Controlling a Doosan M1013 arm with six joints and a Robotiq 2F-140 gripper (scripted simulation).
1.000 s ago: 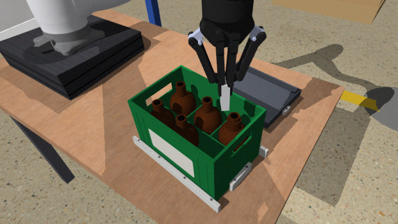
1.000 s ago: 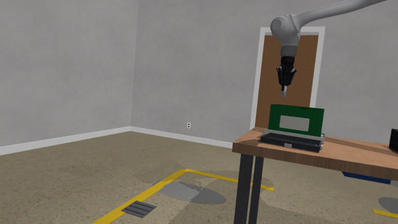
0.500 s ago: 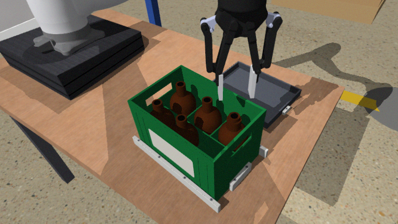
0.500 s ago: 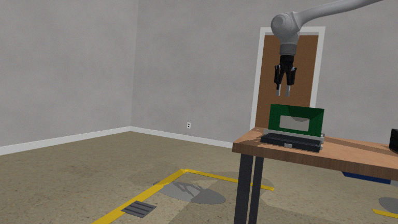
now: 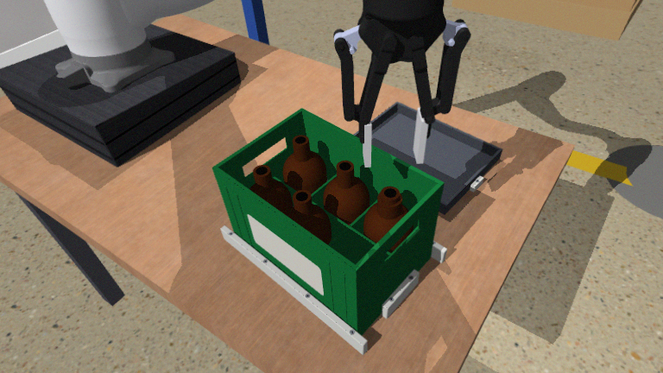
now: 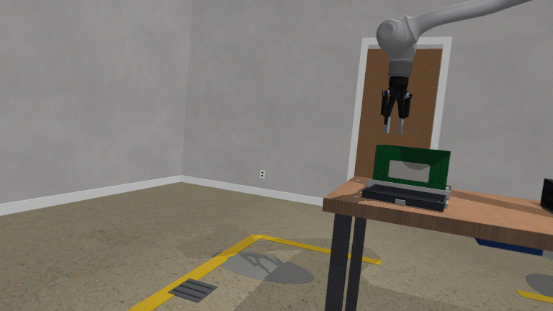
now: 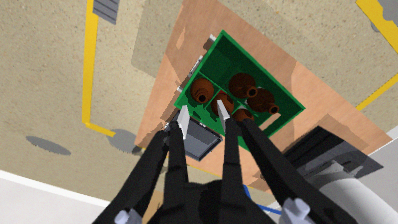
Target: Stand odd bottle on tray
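The crate is 17 cm below my hand, 9 cm behind it and 2 cm to the right of it. Also, from my hand: grey tray (26 cm to the left, 25 cm below, 6 cm behind).
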